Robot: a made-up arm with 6 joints.
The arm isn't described. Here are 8 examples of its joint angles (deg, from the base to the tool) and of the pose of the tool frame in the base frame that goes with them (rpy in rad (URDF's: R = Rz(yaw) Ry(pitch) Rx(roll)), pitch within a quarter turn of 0, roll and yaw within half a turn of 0; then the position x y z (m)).
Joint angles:
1: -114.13 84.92 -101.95 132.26 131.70 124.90
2: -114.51 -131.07 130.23 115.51 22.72 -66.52
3: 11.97 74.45 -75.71 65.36 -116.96 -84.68
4: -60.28 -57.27 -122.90 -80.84 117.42 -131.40
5: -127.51 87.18 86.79 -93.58 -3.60 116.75
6: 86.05 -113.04 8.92 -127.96 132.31 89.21
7: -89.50 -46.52 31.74 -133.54 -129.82 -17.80
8: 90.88 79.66 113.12 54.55 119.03 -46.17
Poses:
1: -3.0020 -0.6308 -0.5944 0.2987 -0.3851 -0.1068
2: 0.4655 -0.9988 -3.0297 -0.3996 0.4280 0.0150
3: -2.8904 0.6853 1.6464 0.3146 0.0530 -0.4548
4: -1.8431 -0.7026 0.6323 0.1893 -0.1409 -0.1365
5: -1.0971 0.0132 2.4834 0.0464 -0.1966 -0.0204
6: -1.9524 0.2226 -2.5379 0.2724 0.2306 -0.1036
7: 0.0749 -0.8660 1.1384 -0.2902 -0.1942 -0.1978
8: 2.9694 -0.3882 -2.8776 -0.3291 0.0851 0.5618
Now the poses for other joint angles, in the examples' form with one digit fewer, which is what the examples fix.
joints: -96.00 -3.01 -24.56 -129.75 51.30 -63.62
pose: 1.209 -0.854 0.982 0.350 -0.323 -0.227
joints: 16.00 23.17 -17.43 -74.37 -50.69 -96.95
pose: -0.003 -1.023 -0.776 -0.039 0.346 0.217
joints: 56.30 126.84 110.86 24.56 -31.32 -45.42
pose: -2.505 -1.193 -1.659 0.372 -0.362 0.414
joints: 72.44 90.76 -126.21 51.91 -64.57 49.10
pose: -0.415 0.509 -3.018 -0.052 -0.228 -0.297
